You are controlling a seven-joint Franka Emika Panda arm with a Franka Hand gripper.
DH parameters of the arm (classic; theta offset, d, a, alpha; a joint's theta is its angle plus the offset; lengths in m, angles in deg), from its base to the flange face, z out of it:
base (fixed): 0 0 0 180
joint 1: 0 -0.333 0 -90
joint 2: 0 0 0 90
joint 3: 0 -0.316 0.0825 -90
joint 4: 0 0 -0.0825 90
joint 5: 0 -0.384 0 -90
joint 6: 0 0 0.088 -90
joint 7: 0 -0.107 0 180
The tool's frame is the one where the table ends.
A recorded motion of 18 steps. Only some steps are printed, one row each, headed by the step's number.
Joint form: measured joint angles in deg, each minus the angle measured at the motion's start. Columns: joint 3, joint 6, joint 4, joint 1, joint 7, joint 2, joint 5.
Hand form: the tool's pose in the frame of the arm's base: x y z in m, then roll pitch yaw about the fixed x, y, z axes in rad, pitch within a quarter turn. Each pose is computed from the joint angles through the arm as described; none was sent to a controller.
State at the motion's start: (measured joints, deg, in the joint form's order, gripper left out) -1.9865 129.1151 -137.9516 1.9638 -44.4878 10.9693 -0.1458
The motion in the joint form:
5: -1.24 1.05 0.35 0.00 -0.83 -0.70 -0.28
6: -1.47 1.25 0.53 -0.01 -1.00 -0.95 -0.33
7: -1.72 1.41 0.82 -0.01 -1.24 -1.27 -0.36
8: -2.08 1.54 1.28 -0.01 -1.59 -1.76 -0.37
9: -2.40 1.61 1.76 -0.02 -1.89 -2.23 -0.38
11: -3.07 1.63 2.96 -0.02 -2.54 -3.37 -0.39
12: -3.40 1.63 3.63 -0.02 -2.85 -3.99 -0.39
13: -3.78 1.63 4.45 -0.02 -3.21 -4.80 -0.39
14: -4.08 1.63 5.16 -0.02 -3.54 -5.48 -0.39
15: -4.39 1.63 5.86 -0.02 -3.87 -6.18 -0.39
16: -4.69 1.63 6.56 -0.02 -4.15 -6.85 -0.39
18: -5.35 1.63 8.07 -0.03 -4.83 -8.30 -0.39
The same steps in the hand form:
5: 0.4733 0.0108 0.3887 -3.1095 -0.0375 -0.7748
6: 0.4747 0.0128 0.3884 -3.1076 -0.0388 -0.7742
7: 0.4766 0.0150 0.3882 -3.1059 -0.0402 -0.7744
8: 0.4793 0.0181 0.3879 -3.1046 -0.0414 -0.7744
9: 0.4821 0.0210 0.3878 -3.1035 -0.0423 -0.7740
11: 0.4886 0.0270 0.3876 -3.1020 -0.0427 -0.7736
12: 0.4921 0.0301 0.3875 -3.1009 -0.0428 -0.7732
13: 0.4965 0.0337 0.3869 -3.1002 -0.0422 -0.7728
14: 0.5003 0.0366 0.3866 -3.0991 -0.0418 -0.7733
15: 0.5040 0.0396 0.3859 -3.0982 -0.0410 -0.7735
16: 0.5077 0.0425 0.3855 -3.0970 -0.0404 -0.7731
18: 0.5155 0.0492 0.3844 -3.0941 -0.0388 -0.7732

